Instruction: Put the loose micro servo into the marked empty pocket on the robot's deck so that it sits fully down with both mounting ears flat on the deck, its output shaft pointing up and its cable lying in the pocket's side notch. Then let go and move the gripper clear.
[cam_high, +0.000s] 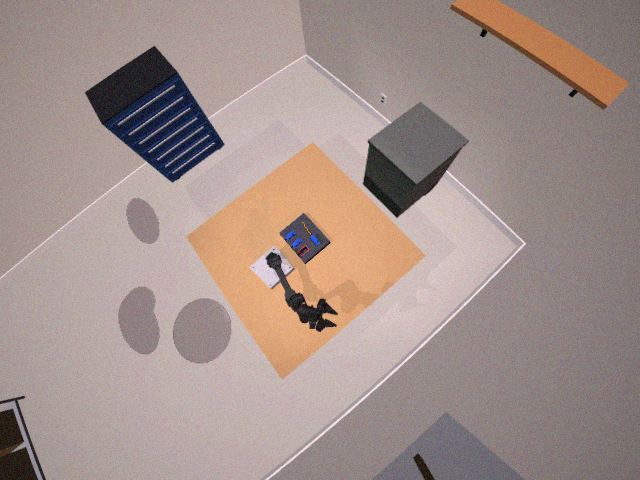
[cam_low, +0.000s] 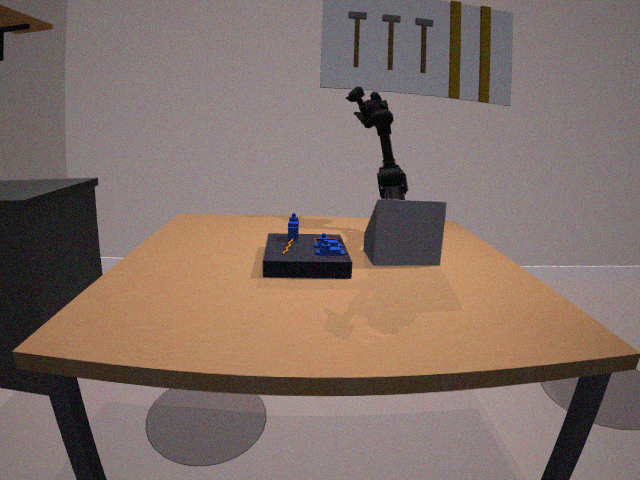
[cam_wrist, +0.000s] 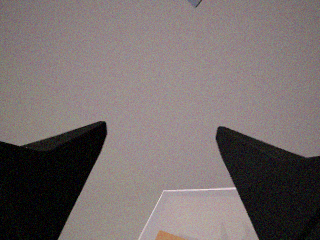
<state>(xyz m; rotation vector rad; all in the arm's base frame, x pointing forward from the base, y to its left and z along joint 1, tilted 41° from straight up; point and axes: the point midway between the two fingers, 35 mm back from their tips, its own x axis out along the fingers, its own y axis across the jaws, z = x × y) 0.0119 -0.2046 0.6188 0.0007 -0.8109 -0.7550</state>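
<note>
Right now the dark robot deck is 560 mm to the left of my gripper tip, 480 mm below it and 310 mm ahead of it.
</note>
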